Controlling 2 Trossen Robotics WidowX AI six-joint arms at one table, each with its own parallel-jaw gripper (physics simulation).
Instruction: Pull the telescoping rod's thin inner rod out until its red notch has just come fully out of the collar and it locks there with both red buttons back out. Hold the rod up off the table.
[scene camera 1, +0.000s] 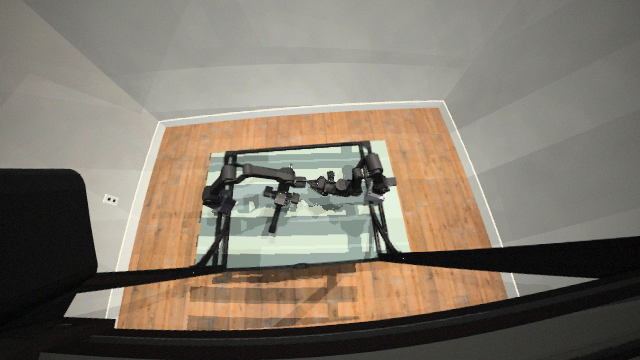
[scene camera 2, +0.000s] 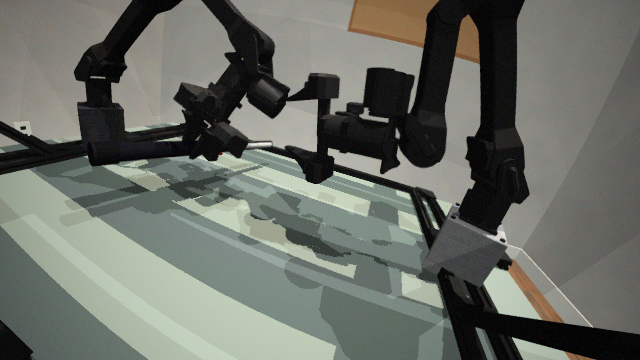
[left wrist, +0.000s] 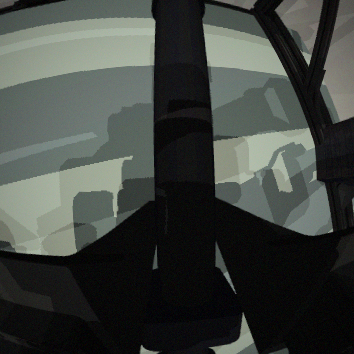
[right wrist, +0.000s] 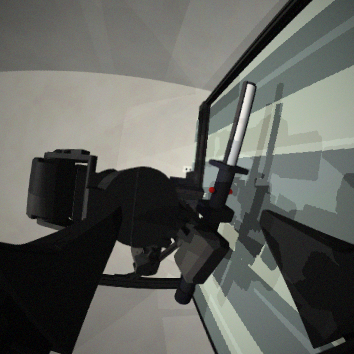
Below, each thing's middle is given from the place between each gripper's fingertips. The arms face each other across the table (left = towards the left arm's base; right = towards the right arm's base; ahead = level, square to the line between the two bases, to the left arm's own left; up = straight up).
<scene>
Now: left hand 4 cm short of the telescoping rod (scene camera 2: 100, 153), 1 cm to the left of it and 1 cm below it. Round my left hand: thin grey inner rod (right wrist: 247, 92) 5 cm ahead, 2 cm to the right, 1 cm above.
The thin grey inner rod lies 20 mm behind my right hand, 150 mm to the left of it and 80 mm below it. From my right hand the other things lie so: telescoping rod: 30 mm behind, 160 mm to the left, 80 mm below.
</scene>
